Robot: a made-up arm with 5 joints.
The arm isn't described. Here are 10 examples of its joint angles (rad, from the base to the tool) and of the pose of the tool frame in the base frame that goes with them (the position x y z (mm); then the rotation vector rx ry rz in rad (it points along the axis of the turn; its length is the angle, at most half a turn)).
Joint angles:
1: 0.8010 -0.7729 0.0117 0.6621 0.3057
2: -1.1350 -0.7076 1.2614 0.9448 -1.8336
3: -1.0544 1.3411 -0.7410 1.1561 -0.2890
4: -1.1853 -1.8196 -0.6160 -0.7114 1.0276
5: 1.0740 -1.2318 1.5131 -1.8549 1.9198
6: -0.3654 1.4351 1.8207 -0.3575 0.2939
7: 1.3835 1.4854 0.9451 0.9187 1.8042
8: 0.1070 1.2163 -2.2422 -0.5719 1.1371
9: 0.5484 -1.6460 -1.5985 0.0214 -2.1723
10: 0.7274 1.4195 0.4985 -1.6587 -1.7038
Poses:
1: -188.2 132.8 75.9 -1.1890 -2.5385 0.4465
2: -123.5 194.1 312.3 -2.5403 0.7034 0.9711
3: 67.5 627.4 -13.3 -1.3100 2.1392 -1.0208
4: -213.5 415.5 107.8 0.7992 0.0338 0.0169
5: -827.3 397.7 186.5 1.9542 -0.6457 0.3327
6: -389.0 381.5 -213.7 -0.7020 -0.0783 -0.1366
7: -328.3 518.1 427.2 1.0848 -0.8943 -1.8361
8: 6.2 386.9 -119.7 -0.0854 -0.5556 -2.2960
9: -611.6 38.4 130.5 -2.0912 -0.1508 0.7722
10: -512.1 -17.8 88.1 1.9627 1.3439 1.2876
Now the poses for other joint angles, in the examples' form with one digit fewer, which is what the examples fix.
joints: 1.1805 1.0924 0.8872 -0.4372 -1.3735
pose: -395 267 504 1.077 1.967 -0.268
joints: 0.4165 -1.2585 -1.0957 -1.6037 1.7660
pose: -558 523 183 -0.438 1.249 -0.376
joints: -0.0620 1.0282 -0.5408 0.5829 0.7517
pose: -143 538 146 1.503 -2.018 -1.263
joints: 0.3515 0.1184 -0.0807 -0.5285 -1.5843
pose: -331 189 297 1.840 1.336 -0.684
